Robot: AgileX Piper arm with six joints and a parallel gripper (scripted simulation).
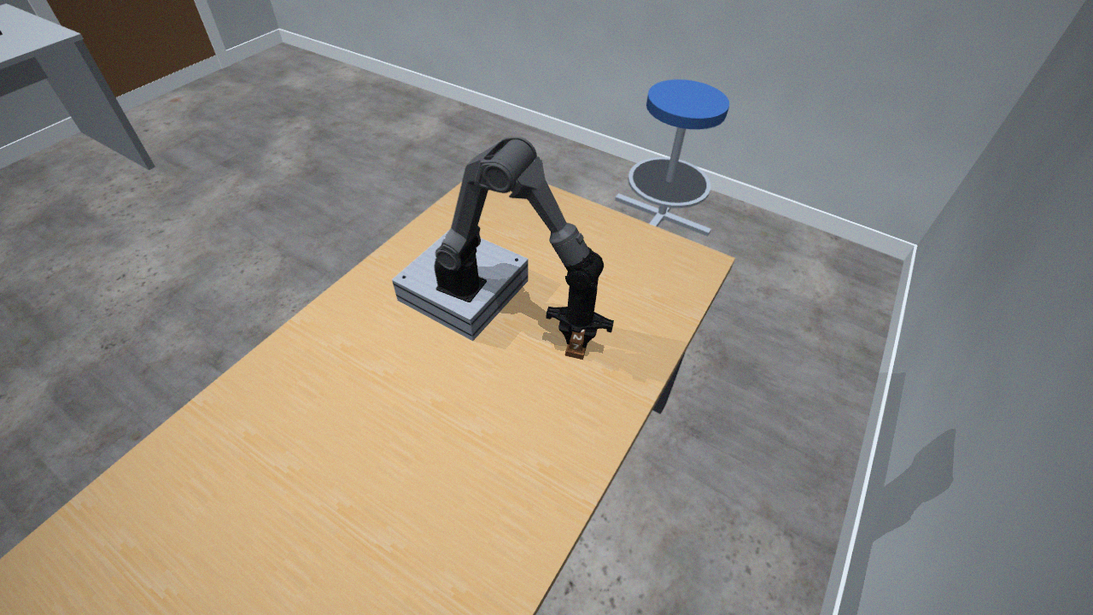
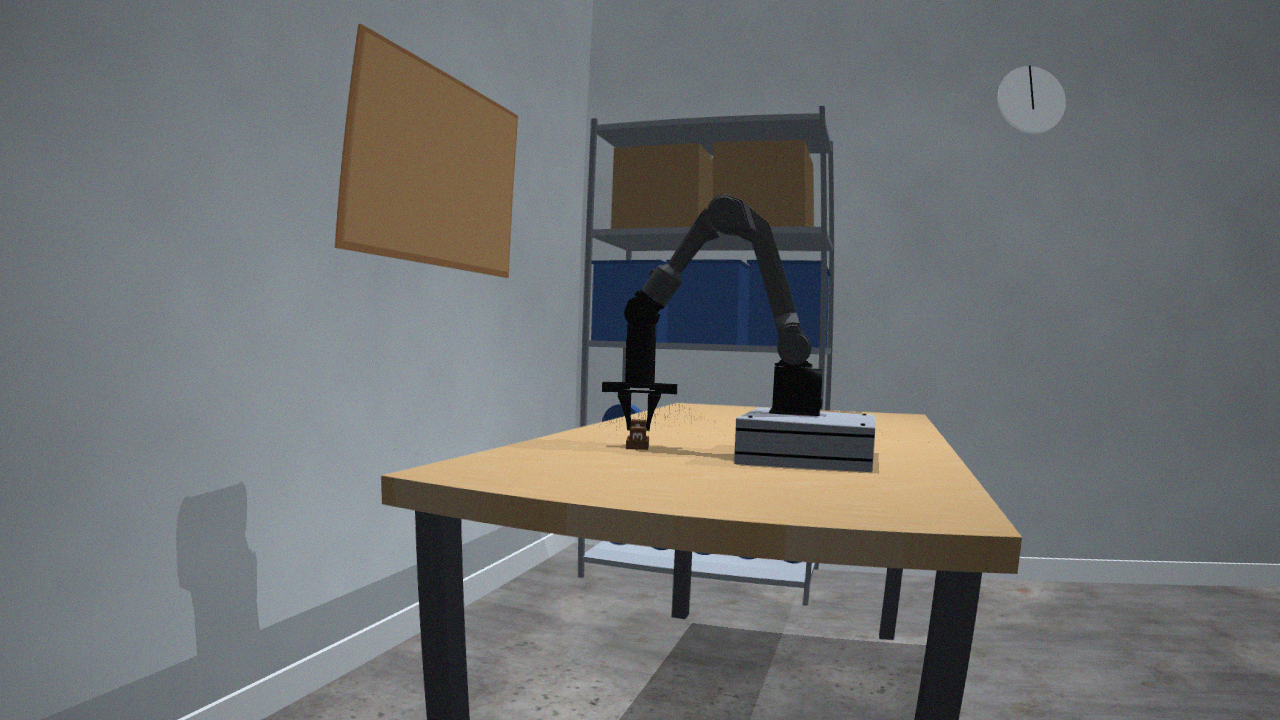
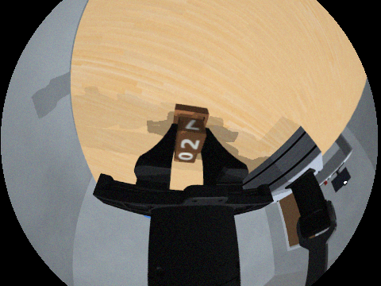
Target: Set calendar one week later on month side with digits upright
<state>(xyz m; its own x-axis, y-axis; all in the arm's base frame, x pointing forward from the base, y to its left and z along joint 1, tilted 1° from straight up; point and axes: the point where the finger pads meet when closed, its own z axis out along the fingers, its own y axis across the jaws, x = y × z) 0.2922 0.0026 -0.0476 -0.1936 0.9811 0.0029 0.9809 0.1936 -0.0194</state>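
The brown tray is 2 cm to the left of my hand and 3 cm below it. The rest, counted from my hand: brown digit cube (1 cm behind, 3 cm to the left, 1 cm below).
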